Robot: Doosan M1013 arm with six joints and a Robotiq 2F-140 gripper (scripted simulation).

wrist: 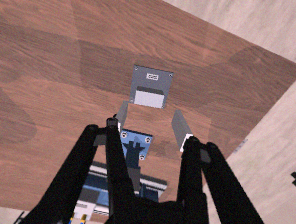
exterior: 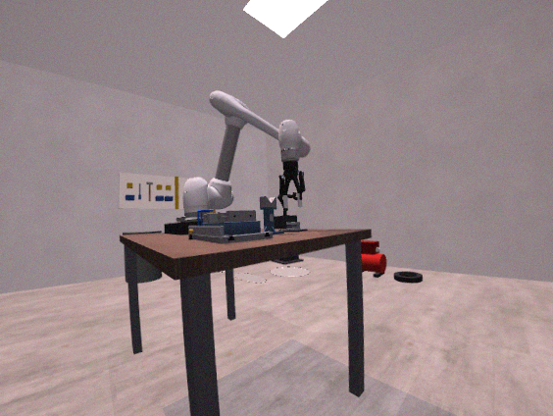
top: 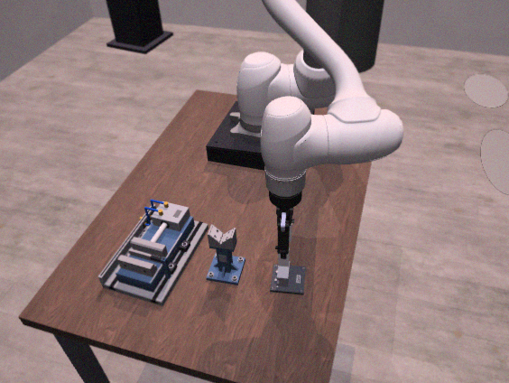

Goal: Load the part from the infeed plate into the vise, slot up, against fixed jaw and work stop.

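The part is 120 mm below my hand and 10 mm to the right of it. Also, from my hand: air cylinder: 380 mm to the right, 70 mm below, 20 mm behind; work stop: 310 mm to the right, 140 mm ahead, 50 mm below; moving jaw: 360 mm to the right, 110 mm ahead, 70 mm below.
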